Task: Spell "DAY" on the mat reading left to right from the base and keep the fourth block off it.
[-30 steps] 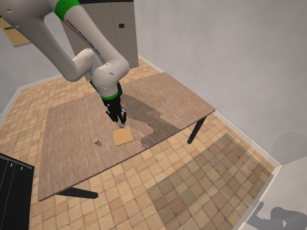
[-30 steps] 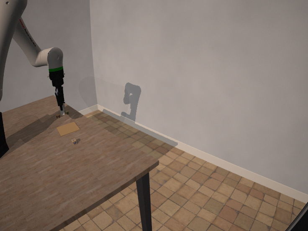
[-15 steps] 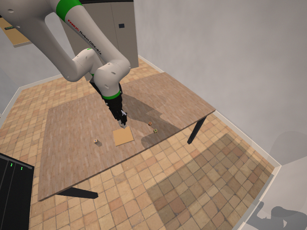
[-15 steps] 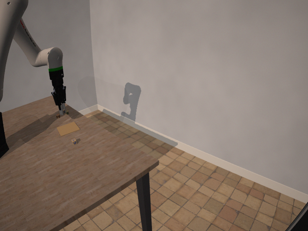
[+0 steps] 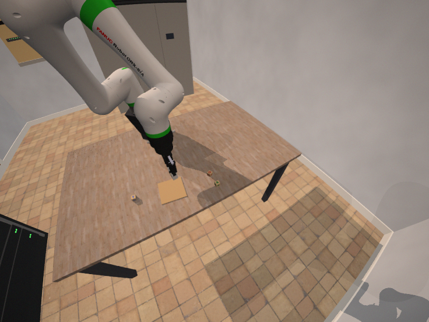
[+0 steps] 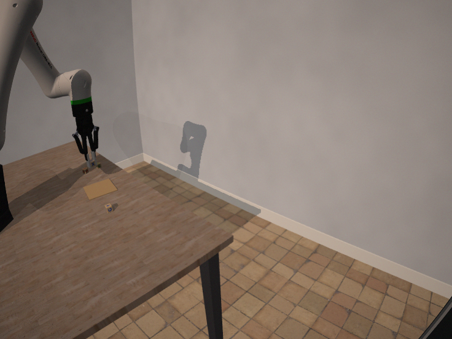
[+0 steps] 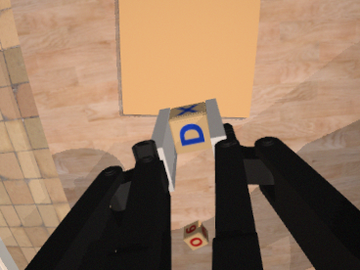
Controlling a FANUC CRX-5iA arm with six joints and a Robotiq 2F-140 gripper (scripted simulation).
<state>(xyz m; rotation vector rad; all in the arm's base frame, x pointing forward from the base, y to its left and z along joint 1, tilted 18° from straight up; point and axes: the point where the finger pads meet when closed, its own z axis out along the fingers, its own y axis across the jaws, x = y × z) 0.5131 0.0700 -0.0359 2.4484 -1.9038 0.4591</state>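
My gripper is now 140 mm above the tan mat and 40 mm to the left of it. The rest, counted from my hand: Y block 240 mm to the right, 130 mm below, 20 mm behind; O block 200 mm to the left, 130 mm below, 10 mm behind.
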